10 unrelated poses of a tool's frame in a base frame.
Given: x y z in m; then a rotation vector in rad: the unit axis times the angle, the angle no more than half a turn.
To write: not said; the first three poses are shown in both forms.
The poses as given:
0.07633 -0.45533 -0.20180 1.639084 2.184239 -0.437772
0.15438 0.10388 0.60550 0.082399 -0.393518 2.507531
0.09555 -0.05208 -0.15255 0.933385 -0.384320 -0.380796
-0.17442 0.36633 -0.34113 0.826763 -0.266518 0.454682
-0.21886 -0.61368 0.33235 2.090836 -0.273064 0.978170
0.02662 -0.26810 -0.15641 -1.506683 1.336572 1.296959
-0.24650 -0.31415 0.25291 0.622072 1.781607 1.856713
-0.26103 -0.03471 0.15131 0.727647 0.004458 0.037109
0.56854 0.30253 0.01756 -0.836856 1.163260 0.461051
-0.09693 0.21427 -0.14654 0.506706 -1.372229 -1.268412
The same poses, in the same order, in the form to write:
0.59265 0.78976 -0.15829 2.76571 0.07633 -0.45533 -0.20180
0.03245 -0.15496 0.98739 2.53956 0.15438 0.10388 0.60550
0.86517 -0.35623 -0.35297 1.07885 0.09555 -0.05208 -0.15255
0.84324 -0.27183 0.46374 0.98046 -0.17442 0.36633 -0.34113
0.89950 -0.11748 0.42082 2.32443 -0.21886 -0.61368 0.33235
-0.62895 0.55794 0.54141 2.39554 0.02662 -0.26810 -0.15641
0.23498 0.67298 0.70135 2.64735 -0.24650 -0.31415 0.25291
0.99868 0.00612 0.05093 0.72861 -0.26103 -0.03471 0.15131
-0.55592 0.77275 0.30628 1.50535 0.56854 0.30253 0.01756
0.26171 -0.70875 -0.65512 1.93614 -0.09693 0.21427 -0.14654

